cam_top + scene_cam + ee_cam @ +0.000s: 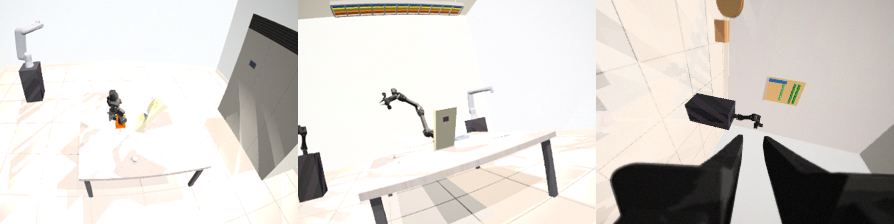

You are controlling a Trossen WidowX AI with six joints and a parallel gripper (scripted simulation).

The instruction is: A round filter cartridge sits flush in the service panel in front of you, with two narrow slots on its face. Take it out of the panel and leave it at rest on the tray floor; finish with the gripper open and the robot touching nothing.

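Right now my gripper tip is 550 mm short of the white round filter cartridge, 450 mm to the right of it and 270 mm above it. From my gripper tip the other things lie so: shallow bluish tray (170 mm ahead, 760 mm to the left, 530 mm below).
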